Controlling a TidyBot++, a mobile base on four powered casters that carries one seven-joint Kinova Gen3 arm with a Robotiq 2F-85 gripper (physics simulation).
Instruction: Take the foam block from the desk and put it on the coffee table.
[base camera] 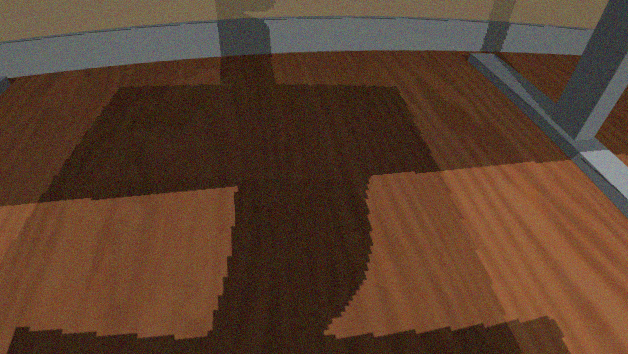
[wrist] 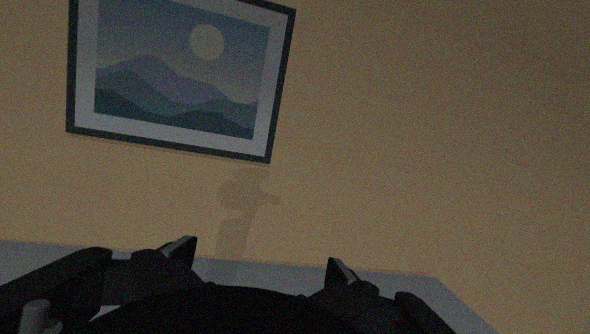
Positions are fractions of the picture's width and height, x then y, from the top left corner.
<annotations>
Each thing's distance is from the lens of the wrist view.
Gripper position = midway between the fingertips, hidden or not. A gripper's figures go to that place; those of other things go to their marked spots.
my gripper (wrist: 0.44,0.79): 0.16 m
framed picture (wrist: 0.36,0.25): 0.73 m
</annotations>
